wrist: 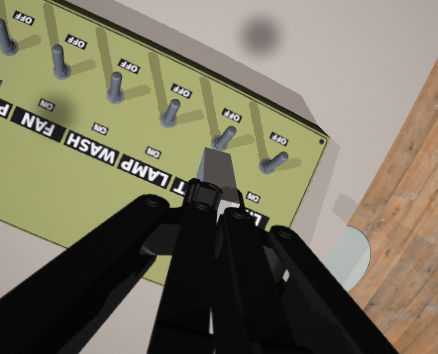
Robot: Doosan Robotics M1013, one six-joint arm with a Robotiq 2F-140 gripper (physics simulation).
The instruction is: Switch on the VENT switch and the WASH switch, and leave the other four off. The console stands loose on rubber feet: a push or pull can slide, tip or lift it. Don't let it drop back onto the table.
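Places are measured from the arm's base along level axes (x back, y right, z up), in millimetres.
Pixels of known places: gripper, between the fingertips: (211, 171).
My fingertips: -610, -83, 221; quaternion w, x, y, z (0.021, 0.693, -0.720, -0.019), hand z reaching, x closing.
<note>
For each thing: its top centre in the pictures, then the offset to it from my fingertips, as dx, dy, dz. Level surfaces: height alone.
- VENT lever, centre of its top: (226, 142) -43, -27, -188
- WASH lever, centre of its top: (110, 89) -12, +114, -188
- LAMP lever, centre of its top: (169, 116) -27, +44, -188
- end lever, centre of its top: (278, 167) -58, -97, -188
- pale table, height of its surface: dz -316
The green console (90, 190) fills the left and middle of the wrist view, its labels upside down. The VENT lever (228, 135), second from the right end, leans toward its OFF mark. The WASH lever (116, 84), two places to its left, also leans toward OFF. The other four levers lean to their OFF side too. My gripper (211, 171) is shut and empty. Its grey tips appear just below the base of the VENT lever, over the panel's ON side, hiding VENT's ON mark and most of its name. Contact cannot be told. The rubber feet are hidden.
The LAMP lever (173, 111) stands left of VENT, and the end lever (277, 161) stands close on its right. The pale table (350, 55) lies beyond the console's upper edge. Wooden floor (405, 200) and a pale rounded object (352, 255) show at right.
</note>
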